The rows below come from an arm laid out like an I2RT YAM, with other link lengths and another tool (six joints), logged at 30 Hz.
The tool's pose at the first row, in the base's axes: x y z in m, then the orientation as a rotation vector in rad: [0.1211, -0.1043, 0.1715, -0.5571, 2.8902, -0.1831]
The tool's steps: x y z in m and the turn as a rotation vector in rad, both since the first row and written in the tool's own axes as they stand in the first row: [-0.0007, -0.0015, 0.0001, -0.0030, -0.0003, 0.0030]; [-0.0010, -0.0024, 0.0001, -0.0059, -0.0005, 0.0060]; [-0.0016, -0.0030, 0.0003, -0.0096, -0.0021, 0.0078]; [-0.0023, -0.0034, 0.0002, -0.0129, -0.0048, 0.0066]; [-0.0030, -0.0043, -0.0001, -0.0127, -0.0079, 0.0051]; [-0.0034, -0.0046, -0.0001, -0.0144, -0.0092, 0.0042]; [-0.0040, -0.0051, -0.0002, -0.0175, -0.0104, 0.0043]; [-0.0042, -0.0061, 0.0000, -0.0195, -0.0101, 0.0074]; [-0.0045, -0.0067, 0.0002, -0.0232, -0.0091, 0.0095]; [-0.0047, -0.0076, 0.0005, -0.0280, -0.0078, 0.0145]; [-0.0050, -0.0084, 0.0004, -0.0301, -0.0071, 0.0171]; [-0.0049, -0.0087, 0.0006, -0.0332, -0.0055, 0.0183]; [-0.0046, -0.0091, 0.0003, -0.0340, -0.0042, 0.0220]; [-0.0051, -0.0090, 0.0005, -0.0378, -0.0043, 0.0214]
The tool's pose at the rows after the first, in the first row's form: [0.1223, -0.1054, 0.1718, -0.5532, 2.8913, -0.1783]; [0.1229, -0.1061, 0.1719, -0.5494, 2.8925, -0.1736]; [0.1237, -0.1065, 0.1719, -0.5473, 2.8923, -0.1675]; [0.1244, -0.1066, 0.1722, -0.5494, 2.8902, -0.1621]; [0.1253, -0.1071, 0.1728, -0.5513, 2.8868, -0.1615]; [0.1258, -0.1072, 0.1729, -0.5528, 2.8858, -0.1588]; [0.1265, -0.1075, 0.1732, -0.5532, 2.8854, -0.1540]; [0.1271, -0.1083, 0.1731, -0.5490, 2.8868, -0.1508]; [0.1276, -0.1088, 0.1731, -0.5466, 2.8891, -0.1455]; [0.1282, -0.1096, 0.1730, -0.5403, 2.8926, -0.1382]; [0.1287, -0.1102, 0.1732, -0.5369, 2.8943, -0.1351]; [0.1288, -0.1105, 0.1731, -0.5357, 2.8968, -0.1309]; [0.1286, -0.1110, 0.1734, -0.5306, 2.8991, -0.1297]; [0.1290, -0.1107, 0.1733, -0.5321, 2.8997, -0.1243]
